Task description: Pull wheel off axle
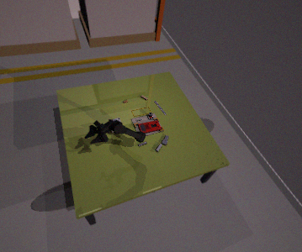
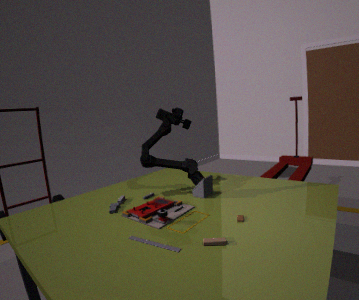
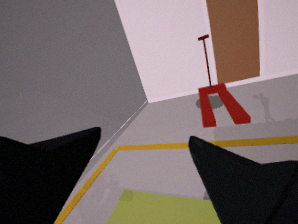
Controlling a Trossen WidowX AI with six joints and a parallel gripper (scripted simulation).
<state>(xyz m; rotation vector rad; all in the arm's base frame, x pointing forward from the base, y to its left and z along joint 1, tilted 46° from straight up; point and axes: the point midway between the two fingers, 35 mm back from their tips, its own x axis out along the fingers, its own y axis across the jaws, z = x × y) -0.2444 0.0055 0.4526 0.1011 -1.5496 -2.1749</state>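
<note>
Right now the wheel is 600 mm ahead of my gripper tip, 390 mm to the left of it and 370 mm below it. Also, from my gripper tip: axle (610 mm ahead, 390 mm to the left, 370 mm below); long grey bar (740 mm ahead, 490 mm to the left, 400 mm below); small brown cube (420 mm ahead, 650 mm to the left, 400 mm below).
</note>
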